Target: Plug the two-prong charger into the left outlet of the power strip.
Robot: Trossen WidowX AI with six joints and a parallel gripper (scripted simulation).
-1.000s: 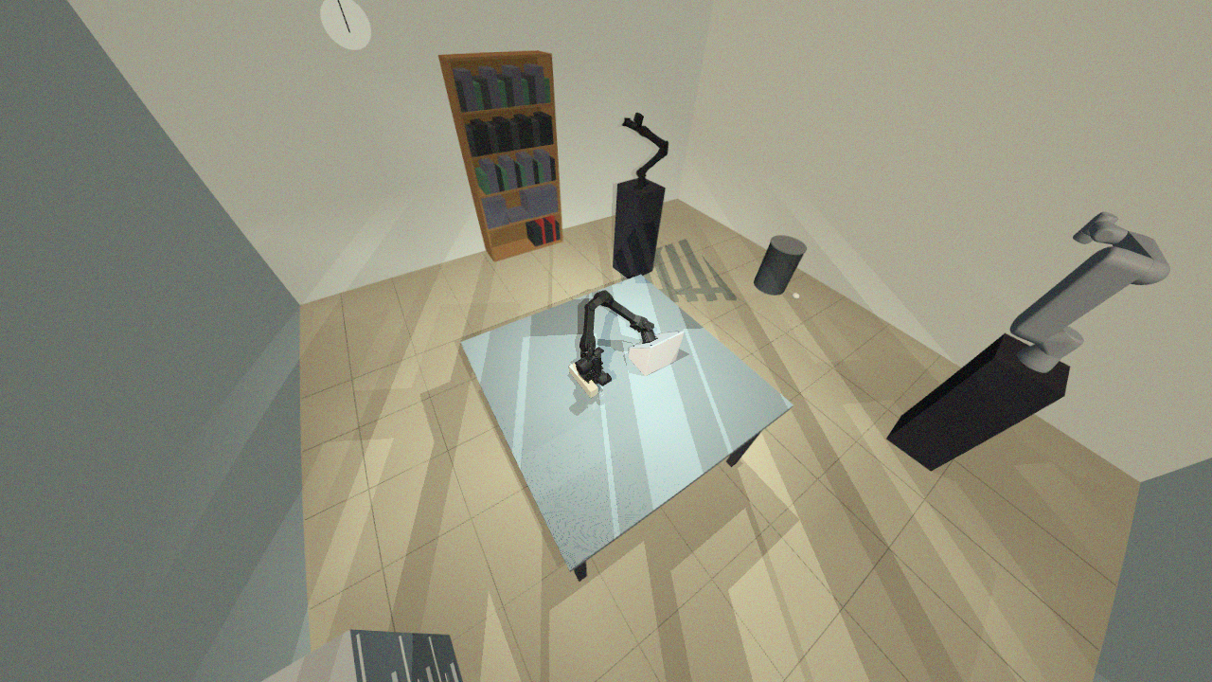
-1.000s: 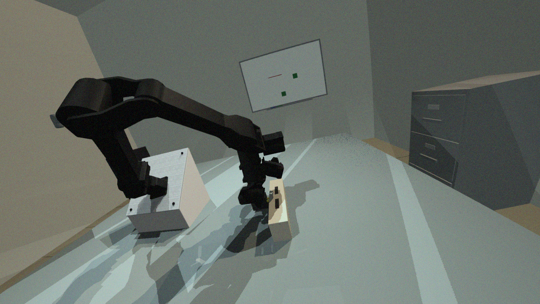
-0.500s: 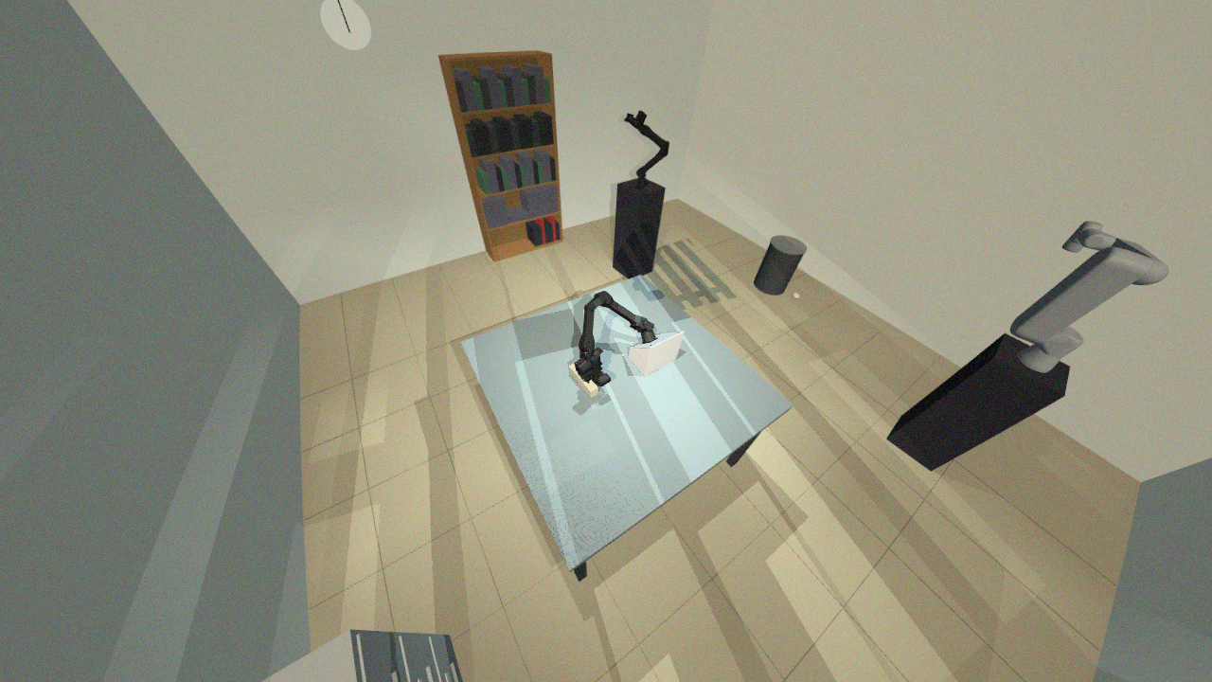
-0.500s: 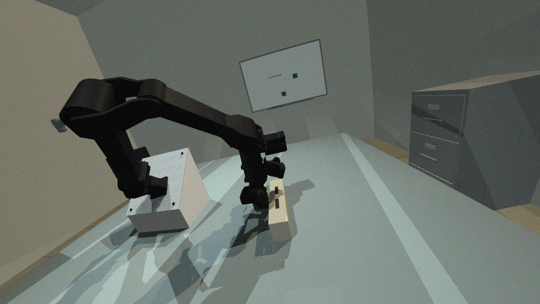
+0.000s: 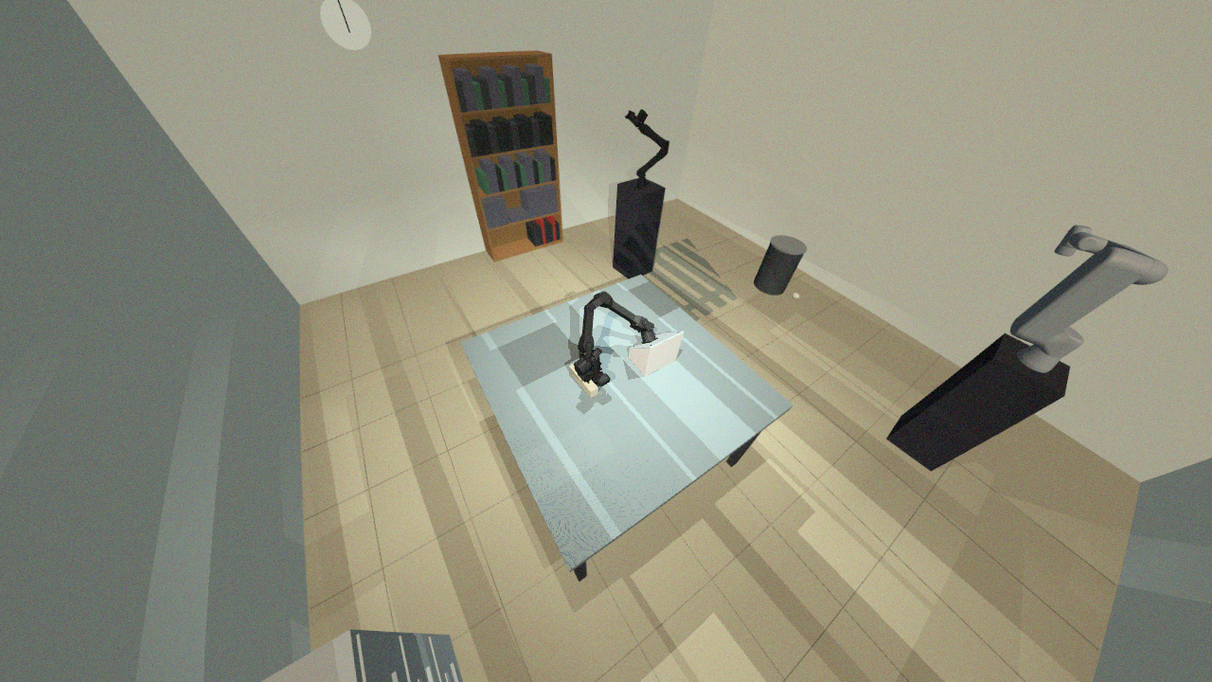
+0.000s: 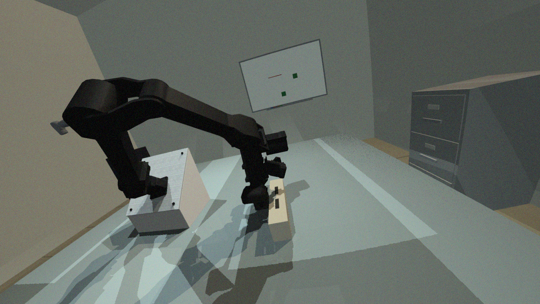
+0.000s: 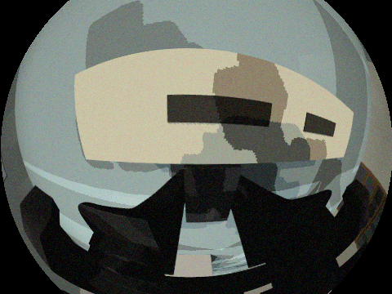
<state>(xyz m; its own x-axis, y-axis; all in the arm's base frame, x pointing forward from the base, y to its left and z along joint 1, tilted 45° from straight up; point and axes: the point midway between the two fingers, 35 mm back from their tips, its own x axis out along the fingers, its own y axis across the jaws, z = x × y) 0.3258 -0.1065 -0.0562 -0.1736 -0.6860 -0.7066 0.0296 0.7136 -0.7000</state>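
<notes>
My gripper tip is now 20 mm short of the black two-prong charger and 10 mm below it.
</notes>
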